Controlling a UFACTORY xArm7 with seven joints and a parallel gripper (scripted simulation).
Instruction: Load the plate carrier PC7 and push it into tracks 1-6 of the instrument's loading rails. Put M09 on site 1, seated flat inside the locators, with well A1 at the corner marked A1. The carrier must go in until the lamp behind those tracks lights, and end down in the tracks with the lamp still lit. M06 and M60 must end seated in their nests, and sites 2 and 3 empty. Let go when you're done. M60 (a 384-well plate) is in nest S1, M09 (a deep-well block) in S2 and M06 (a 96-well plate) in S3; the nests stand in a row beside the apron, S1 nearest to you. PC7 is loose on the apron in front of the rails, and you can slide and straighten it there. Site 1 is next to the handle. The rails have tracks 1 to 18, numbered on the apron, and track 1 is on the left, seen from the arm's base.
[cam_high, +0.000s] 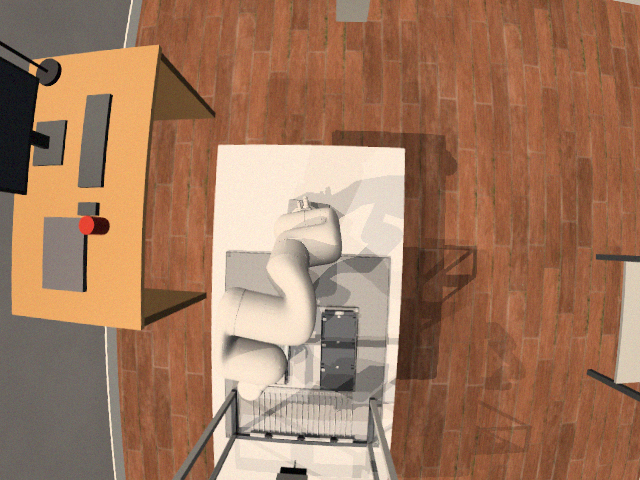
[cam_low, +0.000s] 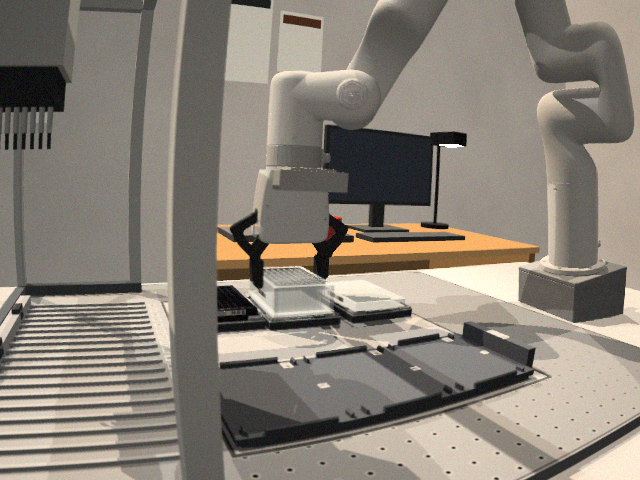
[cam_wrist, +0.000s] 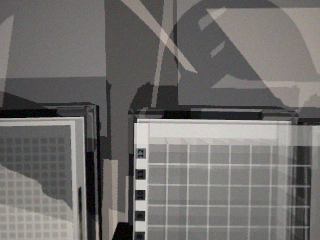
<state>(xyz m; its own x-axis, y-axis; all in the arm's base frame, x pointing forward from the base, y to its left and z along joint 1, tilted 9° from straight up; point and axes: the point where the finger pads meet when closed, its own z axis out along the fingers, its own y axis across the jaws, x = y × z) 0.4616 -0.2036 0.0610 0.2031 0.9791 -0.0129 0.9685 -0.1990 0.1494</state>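
My gripper is now 20 mm above the clear deep-well block M09. Also, from my hand: nest S2 (40 mm below); dark plate carrier PC7 (250 mm to the left, 50 mm ahead, 30 mm below); black plate (100 mm ahead, 30 mm to the right, 30 mm below).
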